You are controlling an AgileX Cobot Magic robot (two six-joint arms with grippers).
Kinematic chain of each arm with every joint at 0, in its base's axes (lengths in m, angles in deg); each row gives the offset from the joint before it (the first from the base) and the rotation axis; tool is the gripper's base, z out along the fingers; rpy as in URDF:
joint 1: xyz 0 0 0.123 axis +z
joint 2: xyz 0 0 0 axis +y
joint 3: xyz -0.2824 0 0.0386 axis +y
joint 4: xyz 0.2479 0 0.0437 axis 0.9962 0 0.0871
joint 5: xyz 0 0 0 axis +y
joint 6: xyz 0.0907 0 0.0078 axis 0.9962 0 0.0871
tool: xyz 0 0 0 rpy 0 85 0
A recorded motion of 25 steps. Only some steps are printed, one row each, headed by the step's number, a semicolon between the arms.
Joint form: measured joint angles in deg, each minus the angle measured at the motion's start. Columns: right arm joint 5, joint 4, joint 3, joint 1, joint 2, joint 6; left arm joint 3, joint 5, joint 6, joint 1, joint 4, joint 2.
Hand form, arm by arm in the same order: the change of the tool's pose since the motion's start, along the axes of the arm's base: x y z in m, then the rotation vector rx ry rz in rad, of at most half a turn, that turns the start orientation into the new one. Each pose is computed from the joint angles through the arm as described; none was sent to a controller.
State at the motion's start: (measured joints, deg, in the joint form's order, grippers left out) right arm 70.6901 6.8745 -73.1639 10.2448 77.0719 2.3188; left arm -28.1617 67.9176 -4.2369 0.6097 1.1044 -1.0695
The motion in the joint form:
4: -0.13 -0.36 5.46 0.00 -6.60 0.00; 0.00 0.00 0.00 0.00 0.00 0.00
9: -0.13 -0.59 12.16 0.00 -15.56 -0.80; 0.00 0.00 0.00 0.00 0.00 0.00
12: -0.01 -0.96 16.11 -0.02 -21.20 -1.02; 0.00 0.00 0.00 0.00 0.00 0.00
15: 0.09 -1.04 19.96 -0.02 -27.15 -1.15; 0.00 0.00 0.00 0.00 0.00 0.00
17: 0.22 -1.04 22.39 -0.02 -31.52 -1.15; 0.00 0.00 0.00 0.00 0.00 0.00
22: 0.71 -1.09 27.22 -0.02 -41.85 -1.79; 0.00 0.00 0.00 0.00 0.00 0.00
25: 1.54 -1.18 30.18 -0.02 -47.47 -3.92; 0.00 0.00 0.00 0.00 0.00 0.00
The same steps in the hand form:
4: -0.0306 -0.0061 0.0008 -0.0022 -0.0229 -0.0004; 0.0000 0.0000 0.0000 0.0000 0.0000 0.0000
9: -0.0708 -0.0137 -0.0005 -0.0041 -0.0649 0.0121; 0.0000 0.0000 0.0000 0.0000 0.0000 0.0000
12: -0.0950 -0.0187 -0.0034 -0.0071 -0.0936 0.0149; 0.0000 0.0000 0.0000 0.0000 0.0000 0.0000
15: -0.1195 -0.0232 -0.0074 -0.0035 -0.1287 0.0166; 0.0000 0.0000 0.0000 0.0000 0.0000 0.0000
17: -0.1368 -0.0263 -0.0101 0.0019 -0.1598 0.0164; 0.0000 0.0000 0.0000 0.0000 0.0000 0.0000
22: -0.1751 -0.0333 -0.0172 0.0109 -0.2483 0.0259; 0.0000 0.0000 0.0000 0.0000 0.0000 0.0000
25: -0.1948 -0.0369 -0.0261 -0.0024 -0.2870 0.0591; 0.0000 0.0000 0.0000 0.0000 0.0000 0.0000

